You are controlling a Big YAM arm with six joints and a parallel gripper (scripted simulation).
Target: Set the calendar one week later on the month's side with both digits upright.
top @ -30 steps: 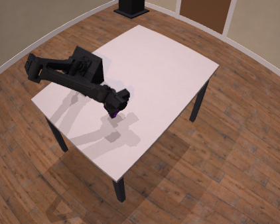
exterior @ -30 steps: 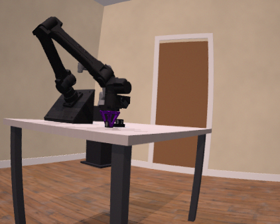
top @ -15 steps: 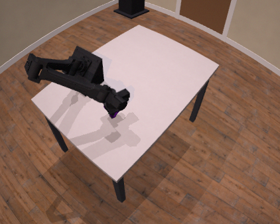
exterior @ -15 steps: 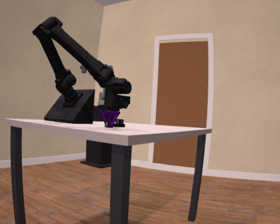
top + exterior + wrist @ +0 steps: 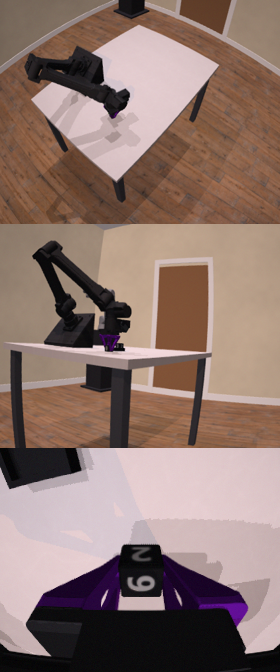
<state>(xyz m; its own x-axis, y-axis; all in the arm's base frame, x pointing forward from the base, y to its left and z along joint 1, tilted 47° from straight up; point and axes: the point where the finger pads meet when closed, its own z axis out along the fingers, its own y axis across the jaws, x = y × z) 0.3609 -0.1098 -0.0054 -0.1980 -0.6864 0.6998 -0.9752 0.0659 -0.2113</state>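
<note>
My hand is right at the black date cube. Also, from my hand: black tray 11 cm to the left, 4 cm behind.
</note>
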